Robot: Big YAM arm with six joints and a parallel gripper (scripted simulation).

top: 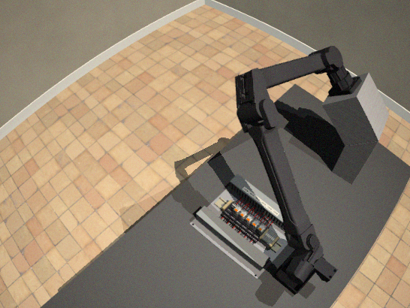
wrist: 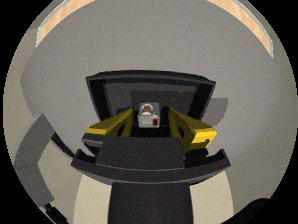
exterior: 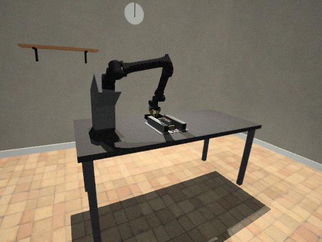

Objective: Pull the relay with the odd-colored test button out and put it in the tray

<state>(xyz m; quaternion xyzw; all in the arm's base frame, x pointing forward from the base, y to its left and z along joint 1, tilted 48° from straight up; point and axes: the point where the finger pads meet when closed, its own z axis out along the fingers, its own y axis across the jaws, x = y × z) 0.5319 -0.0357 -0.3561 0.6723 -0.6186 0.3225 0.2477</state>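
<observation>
The relay is right at my hand. The rest, counted from my hand: black tray (10 mm below).
</observation>
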